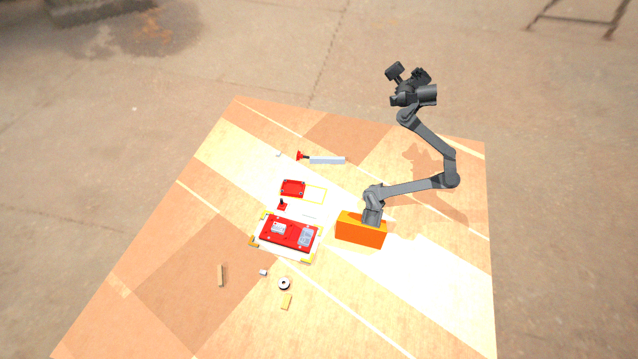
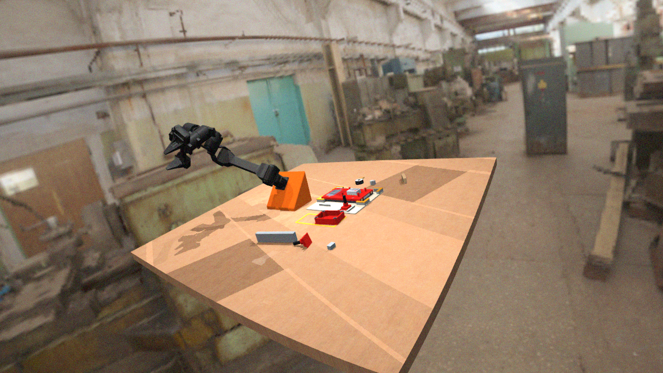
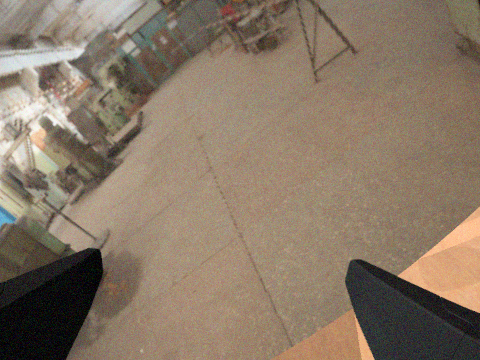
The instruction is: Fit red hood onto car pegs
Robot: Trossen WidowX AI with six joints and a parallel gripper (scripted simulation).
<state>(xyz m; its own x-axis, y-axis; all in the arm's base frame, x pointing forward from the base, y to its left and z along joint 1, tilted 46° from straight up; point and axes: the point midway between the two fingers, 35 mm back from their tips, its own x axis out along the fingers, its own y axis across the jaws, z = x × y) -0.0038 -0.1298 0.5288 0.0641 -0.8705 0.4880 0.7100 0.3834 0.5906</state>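
Right now the red hood is 390 mm to the left of my gripper tip, 360 mm below it and 340 mm ahead of it. From my gripper tip the other things lie so: grey engine block: 600 mm to the left, 340 mm below, 310 mm ahead; then grey bar: 350 mm below, 250 mm ahead, 200 mm to the left.
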